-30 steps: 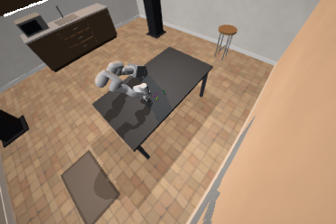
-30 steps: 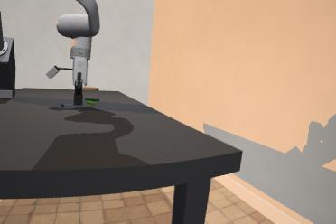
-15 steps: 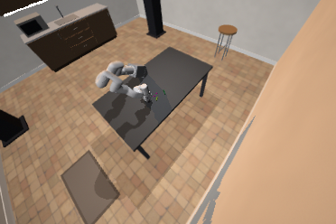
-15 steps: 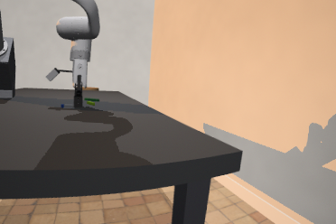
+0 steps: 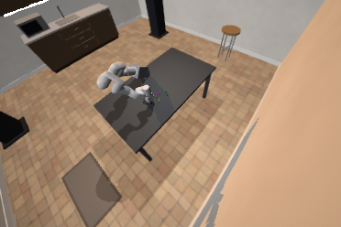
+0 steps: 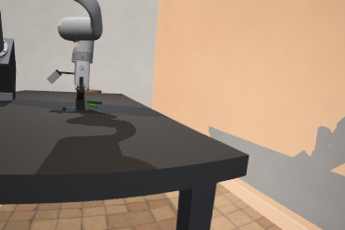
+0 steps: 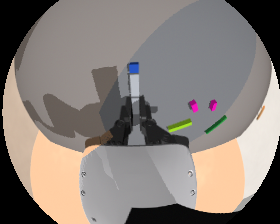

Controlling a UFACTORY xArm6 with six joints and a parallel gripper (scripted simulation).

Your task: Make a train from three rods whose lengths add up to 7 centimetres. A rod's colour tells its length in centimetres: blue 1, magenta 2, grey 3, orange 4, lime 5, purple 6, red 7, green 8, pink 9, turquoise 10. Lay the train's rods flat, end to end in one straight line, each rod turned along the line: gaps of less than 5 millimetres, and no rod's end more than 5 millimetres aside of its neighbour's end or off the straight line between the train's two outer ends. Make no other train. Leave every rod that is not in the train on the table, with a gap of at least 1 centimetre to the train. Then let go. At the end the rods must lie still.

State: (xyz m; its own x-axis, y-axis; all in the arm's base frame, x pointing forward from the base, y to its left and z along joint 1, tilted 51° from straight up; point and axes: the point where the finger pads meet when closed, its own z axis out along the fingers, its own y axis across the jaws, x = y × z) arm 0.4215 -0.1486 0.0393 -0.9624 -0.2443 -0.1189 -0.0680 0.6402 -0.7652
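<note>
Now: the pale grey piece 2 cm below my hand. Also, from my hand: blue rod (6 cm behind, 2 cm below); then lime rod (5 cm ahead, 9 cm to the left, 2 cm below); then magenta rod (10 cm to the left, 2 cm below).
</note>
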